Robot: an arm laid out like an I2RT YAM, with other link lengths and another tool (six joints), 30 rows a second.
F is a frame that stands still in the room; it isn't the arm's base.
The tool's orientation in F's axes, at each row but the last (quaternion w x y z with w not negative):
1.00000, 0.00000, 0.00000, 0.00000
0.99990, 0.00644, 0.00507, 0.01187
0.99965, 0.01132, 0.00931, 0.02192
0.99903, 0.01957, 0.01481, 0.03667
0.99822, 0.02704, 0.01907, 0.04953
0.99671, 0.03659, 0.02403, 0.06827
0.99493, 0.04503, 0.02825, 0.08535
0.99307, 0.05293, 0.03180, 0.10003
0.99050, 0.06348, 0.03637, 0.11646
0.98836, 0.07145, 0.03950, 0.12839
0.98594, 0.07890, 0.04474, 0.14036
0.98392, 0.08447, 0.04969, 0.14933
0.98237, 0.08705, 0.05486, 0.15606
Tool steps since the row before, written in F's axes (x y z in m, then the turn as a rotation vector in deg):
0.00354, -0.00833, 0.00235, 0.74, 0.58, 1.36
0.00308, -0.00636, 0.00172, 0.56, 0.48, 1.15
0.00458, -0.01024, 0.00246, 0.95, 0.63, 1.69
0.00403, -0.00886, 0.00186, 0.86, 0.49, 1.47
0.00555, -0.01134, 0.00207, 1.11, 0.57, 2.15
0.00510, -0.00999, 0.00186, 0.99, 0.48, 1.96
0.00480, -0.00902, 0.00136, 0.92, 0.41, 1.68
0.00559, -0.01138, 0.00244, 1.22, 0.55, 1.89
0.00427, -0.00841, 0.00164, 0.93, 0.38, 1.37
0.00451, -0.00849, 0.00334, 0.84, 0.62, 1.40
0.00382, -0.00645, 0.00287, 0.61, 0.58, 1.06
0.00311, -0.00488, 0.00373, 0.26, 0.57, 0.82
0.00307, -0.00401, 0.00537, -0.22, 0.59, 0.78
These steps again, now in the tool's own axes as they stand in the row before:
0.00354, -0.00833, 0.00235, 0.74, 0.58, 1.36
0.00291, -0.00641, 0.00183, 0.56, 0.48, 1.15
0.00408, -0.01037, 0.00277, 0.95, 0.63, 1.69
0.00331, -0.00905, 0.00232, 0.85, 0.48, 1.48
0.00431, -0.01170, 0.00288, 1.08, 0.58, 2.16
0.00359, -0.01041, 0.00282, 0.96, 0.49, 1.97
0.00310, -0.00953, 0.00242, 0.89, 0.41, 1.69
0.00304, -0.01191, 0.00396, 1.20, 0.51, 1.91
0.00207, -0.00886, 0.00298, 0.91, 0.34, 1.39
0.00195, -0.00874, 0.00484, 0.89, 0.60, 1.38
0.00163, -0.00666, 0.00417, 0.68, 0.56, 1.03
0.00121, -0.00481, 0.00478, 0.36, 0.61, 0.75
0.00120, -0.00366, 0.00629, -0.08, 0.76, 0.64

